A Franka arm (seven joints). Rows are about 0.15 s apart.
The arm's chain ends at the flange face. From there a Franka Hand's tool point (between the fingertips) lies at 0.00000 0.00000 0.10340 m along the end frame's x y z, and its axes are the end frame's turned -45 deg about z.
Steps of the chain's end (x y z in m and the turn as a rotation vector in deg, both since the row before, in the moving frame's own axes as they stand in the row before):
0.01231 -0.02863 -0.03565 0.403 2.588 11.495
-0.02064 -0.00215 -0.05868 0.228 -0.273 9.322
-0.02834 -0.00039 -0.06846 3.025 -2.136 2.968
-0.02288 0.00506 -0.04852 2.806 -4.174 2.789
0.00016 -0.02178 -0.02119 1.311 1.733 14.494
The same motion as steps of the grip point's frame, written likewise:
0.03246 -0.00839 -0.03576 -1.545 2.115 11.495
-0.01308 -0.01676 -0.05868 0.354 -0.032 9.322
-0.01846 -0.02686 -0.06868 3.649 0.629 2.968
-0.02128 -0.02154 -0.04892 4.936 -0.967 2.789
0.01929 -0.01427 -0.02126 -0.298 2.152 14.494

